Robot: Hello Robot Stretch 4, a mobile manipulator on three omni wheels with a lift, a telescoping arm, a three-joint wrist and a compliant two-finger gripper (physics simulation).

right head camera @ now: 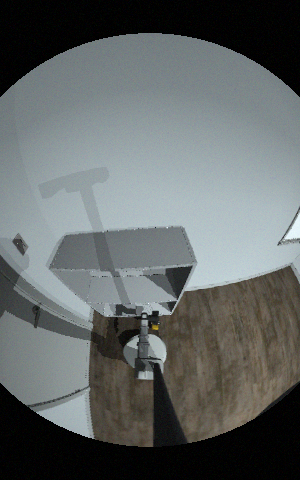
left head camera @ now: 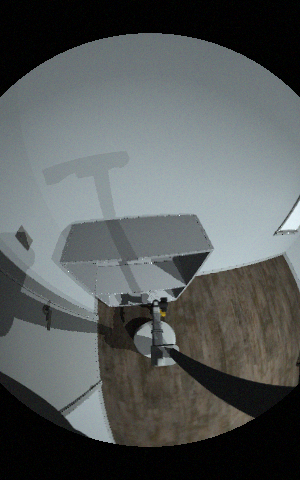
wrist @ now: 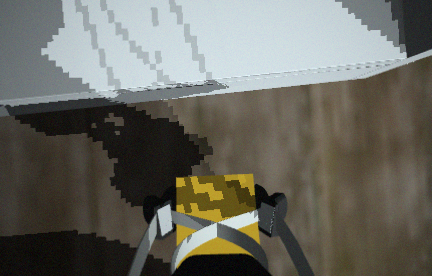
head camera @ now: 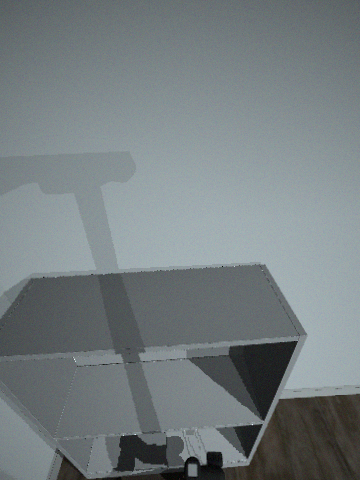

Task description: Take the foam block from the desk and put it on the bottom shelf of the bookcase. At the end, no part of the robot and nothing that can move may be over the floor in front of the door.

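Frame: origin at the robot's base, x up, y left, z back, level; millimetres.
Seen in the pictures: gripper, between the fingertips: (left head camera: 160,310) (wrist: 214,201).
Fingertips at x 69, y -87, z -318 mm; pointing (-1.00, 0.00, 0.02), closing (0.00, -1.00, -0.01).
Observation:
Pixels of each thing's top centre, then the offset from my fingertips to it. "pt": a spot on its surface instead. Level surfaces: height alone.
- yellow foam block, centre of its top: (wrist: 217,258) (right head camera: 154,324) (left head camera: 161,310) dx +69, dy -1, dz +20 mm
- bookcase, a spot on its surface: (head camera: 200,300) (left head camera: 163,232) pt dx +963, dy +62, dz -240 mm
- pale bottom shelf, height of its surface: dx +3 mm
- door-like panel with a dark handle, a spot on its surface: (left head camera: 47,317) (right head camera: 35,316) pt dx +839, dy +691, dz +234 mm
- wood floor, height of its surface: dx -97 mm
The yellow foam block (wrist: 215,192) (left head camera: 163,314) (right head camera: 155,327) is between the two fingertips of my gripper (wrist: 214,201), which is shut on it. Gripper and block are outside the bookcase (head camera: 200,300) (left head camera: 160,235) (right head camera: 155,245), over the wood floor in front of it. In the wrist view a strip of floor shows between the block and the front edge of the pale bottom shelf (wrist: 275,40). In the head camera view a dark part of my wrist shows at the bottom edge, and the block does not show. The desk cannot be made out.
The bookcase stands against the wall, with its open front towards me. A door-like panel with a dark handle (left head camera: 47,317) (right head camera: 36,316) is at the left. My round white base (left head camera: 142,337) (right head camera: 132,350) is on the wood floor (left head camera: 230,320) (right head camera: 225,335). Shadows cross the shelves.

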